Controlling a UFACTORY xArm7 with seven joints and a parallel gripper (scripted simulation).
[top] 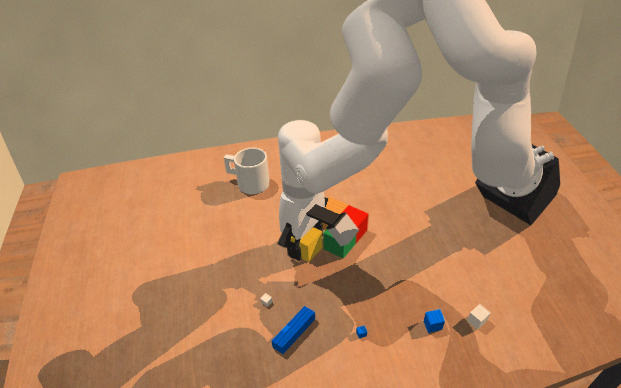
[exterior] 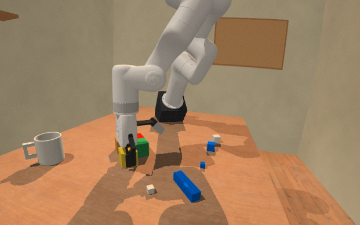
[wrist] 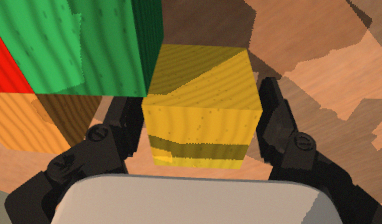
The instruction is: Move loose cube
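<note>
The yellow cube is right at my hand. Also, from my hand: red cube 100 mm behind, 50 mm to the right; green cube 70 mm behind, 10 mm to the right; orange cube 60 mm behind, 80 mm to the right.
</note>
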